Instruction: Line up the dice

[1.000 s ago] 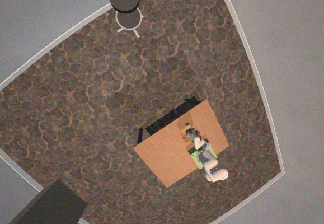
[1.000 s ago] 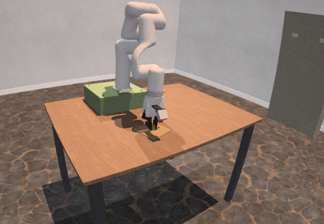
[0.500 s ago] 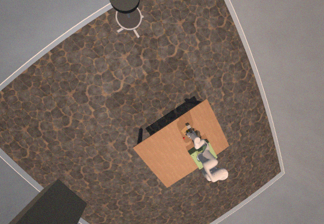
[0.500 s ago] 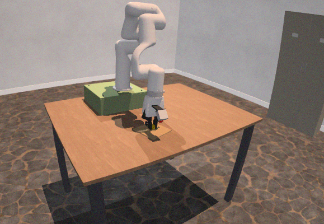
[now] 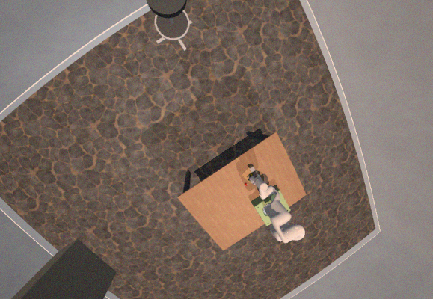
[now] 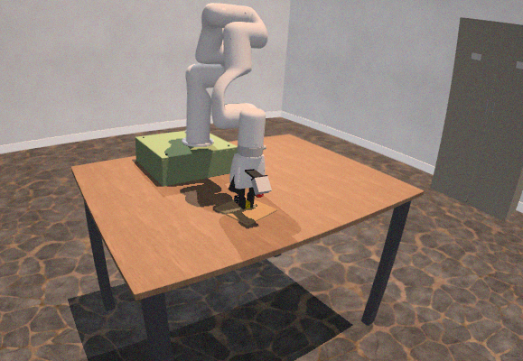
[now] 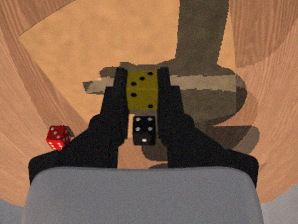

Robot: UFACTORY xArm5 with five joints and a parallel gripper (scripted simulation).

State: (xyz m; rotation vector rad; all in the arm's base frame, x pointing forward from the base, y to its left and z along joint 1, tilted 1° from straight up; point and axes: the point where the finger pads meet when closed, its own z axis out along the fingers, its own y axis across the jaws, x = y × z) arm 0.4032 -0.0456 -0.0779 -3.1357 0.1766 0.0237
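Right now my hand is 1 cm above the yellow die. Round my hand: black die: 5 cm behind, 1 cm to the left, 2 cm below; red die: 6 cm behind, 10 cm to the left, 2 cm below; tan mat: 3 cm below.
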